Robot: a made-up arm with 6 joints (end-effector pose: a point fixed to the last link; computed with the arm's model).
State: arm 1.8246 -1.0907 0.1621 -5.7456 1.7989 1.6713
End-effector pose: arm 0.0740 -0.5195 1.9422 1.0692 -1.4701 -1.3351
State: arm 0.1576 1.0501 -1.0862 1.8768 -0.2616 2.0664
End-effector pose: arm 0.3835 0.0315 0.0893 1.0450 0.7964 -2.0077
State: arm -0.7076 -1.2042 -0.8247 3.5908 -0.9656 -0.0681
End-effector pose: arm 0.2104 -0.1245 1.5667 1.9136 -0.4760 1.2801
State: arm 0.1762 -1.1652 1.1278 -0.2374 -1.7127 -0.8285
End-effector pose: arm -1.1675 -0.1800 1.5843 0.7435 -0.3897 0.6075
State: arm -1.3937 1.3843 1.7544 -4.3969 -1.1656 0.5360
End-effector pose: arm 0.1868 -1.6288 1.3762 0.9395 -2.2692 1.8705
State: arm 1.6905 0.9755 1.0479 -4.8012 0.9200 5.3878
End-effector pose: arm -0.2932 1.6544 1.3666 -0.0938 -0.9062 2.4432
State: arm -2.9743 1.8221 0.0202 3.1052 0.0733 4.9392
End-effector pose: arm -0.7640 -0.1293 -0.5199 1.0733 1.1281 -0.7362
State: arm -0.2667 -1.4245 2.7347 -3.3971 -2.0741 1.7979
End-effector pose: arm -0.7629 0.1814 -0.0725 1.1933 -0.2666 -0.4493
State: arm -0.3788 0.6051 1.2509 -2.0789 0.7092 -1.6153
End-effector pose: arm 1.1207 -0.5183 2.0035 -2.1727 1.0620 -0.7226
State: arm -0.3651 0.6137 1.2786 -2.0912 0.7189 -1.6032
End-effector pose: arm 1.1197 -0.5002 2.0116 -2.1703 1.0439 -0.7246
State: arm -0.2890 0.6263 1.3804 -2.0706 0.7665 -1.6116
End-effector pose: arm 1.0932 -0.4000 2.0611 -2.1444 0.9676 -0.7863
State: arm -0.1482 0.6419 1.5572 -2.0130 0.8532 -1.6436
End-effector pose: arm 1.0087 -0.2318 2.1371 -2.0637 0.8307 -0.8975
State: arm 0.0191 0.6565 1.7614 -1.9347 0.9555 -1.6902
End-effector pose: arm 0.8625 -0.0736 2.1972 -1.9163 0.6745 -1.0024
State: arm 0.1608 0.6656 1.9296 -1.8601 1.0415 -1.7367
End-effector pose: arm 0.7136 0.0168 2.2212 -1.7519 0.5541 -1.0617
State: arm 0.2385 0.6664 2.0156 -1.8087 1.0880 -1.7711
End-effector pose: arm 0.6263 0.0478 2.2249 -1.6448 0.4964 -1.0871
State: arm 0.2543 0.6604 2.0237 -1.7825 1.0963 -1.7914
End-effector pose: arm 0.6067 0.0517 2.2278 -1.6146 0.4888 -1.1040
